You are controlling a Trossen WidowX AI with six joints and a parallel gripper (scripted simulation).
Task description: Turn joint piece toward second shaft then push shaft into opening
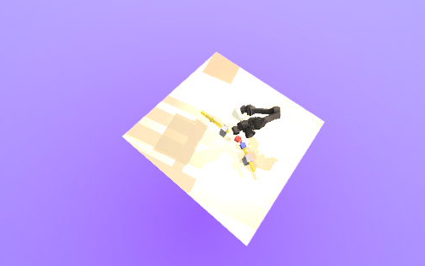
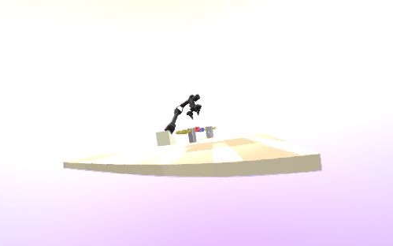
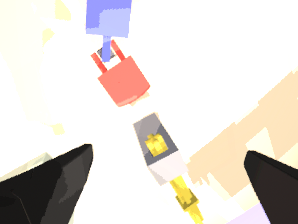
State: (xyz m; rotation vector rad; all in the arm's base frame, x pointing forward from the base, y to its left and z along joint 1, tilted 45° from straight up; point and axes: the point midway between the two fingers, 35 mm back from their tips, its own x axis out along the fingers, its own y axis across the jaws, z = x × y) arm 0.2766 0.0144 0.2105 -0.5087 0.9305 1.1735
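Right now my gripper tip is 10 mm past the red joint piece, 20 mm to the right of it and 120 mm above it.
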